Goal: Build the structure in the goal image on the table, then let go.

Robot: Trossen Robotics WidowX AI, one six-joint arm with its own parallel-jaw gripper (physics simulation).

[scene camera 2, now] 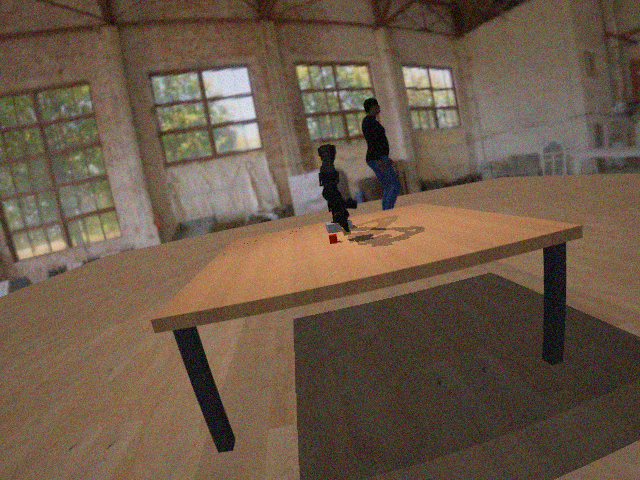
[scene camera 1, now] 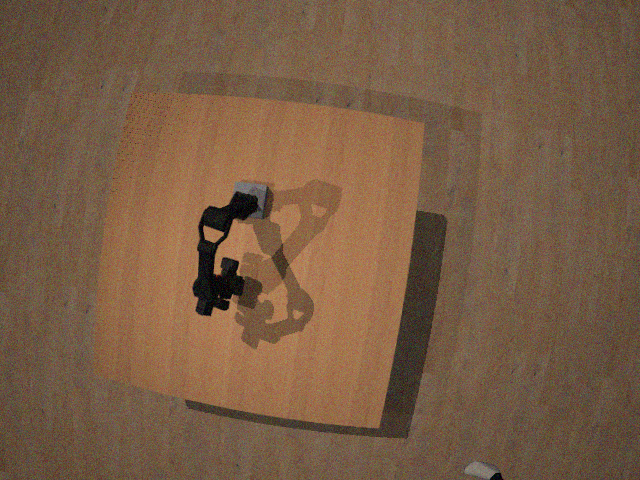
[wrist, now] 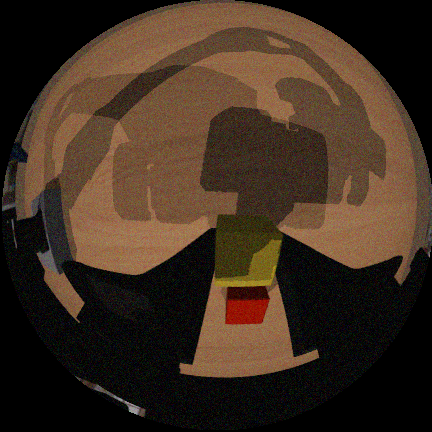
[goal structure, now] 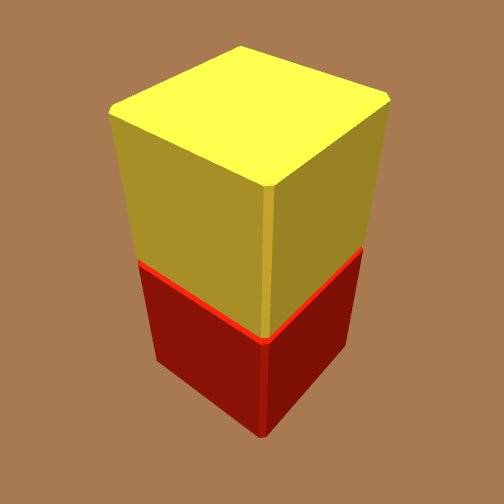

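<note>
A yellow block is held between the fingers of my gripper, which is shut on it. In scene camera 1 the arm and hand cover the yellow block. A red block rests on the table. In the wrist view the red block shows just below the yellow block, between the dark fingers, and part of its top edge is close to the yellow block's lower edge. In scene camera 1 a trace of red shows beside the hand. Whether the two blocks touch I cannot tell.
The arm's grey base plate stands on the table behind the blocks. Dark arm shadows lie across the table top. A person in a black top stands beyond the table, and a light shoe shows on the floor.
</note>
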